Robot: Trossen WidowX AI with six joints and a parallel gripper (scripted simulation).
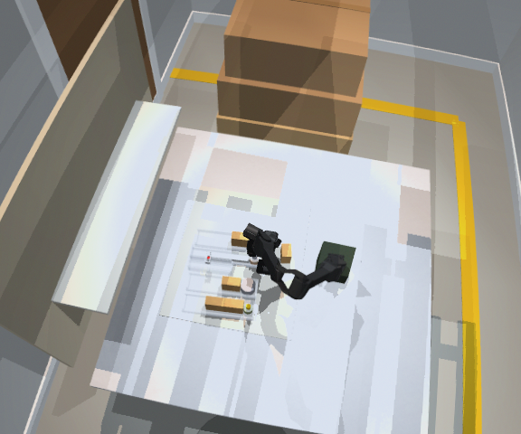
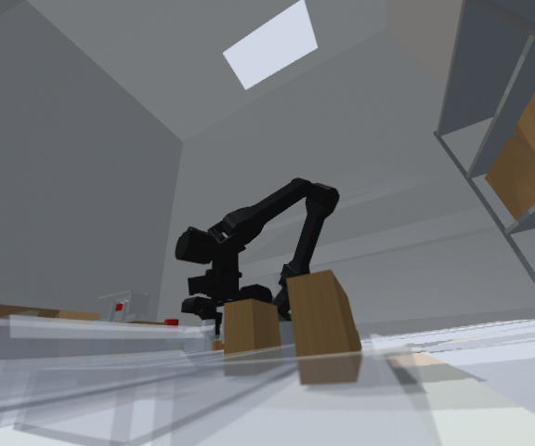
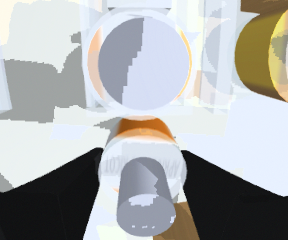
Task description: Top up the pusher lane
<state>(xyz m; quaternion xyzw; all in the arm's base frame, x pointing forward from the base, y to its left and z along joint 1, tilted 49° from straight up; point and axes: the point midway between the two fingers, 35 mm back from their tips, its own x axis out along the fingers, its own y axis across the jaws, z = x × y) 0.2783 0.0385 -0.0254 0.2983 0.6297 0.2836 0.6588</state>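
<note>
The grey jar lies 50 mm ahead of my gripper tip and 130 mm to the left of it. Round my gripper tip: red mark (230 mm ahead, 50 mm to the left, 40 mm above); then sprung lane (200 mm ahead, 40 mm to the left, 10 mm below).
</note>
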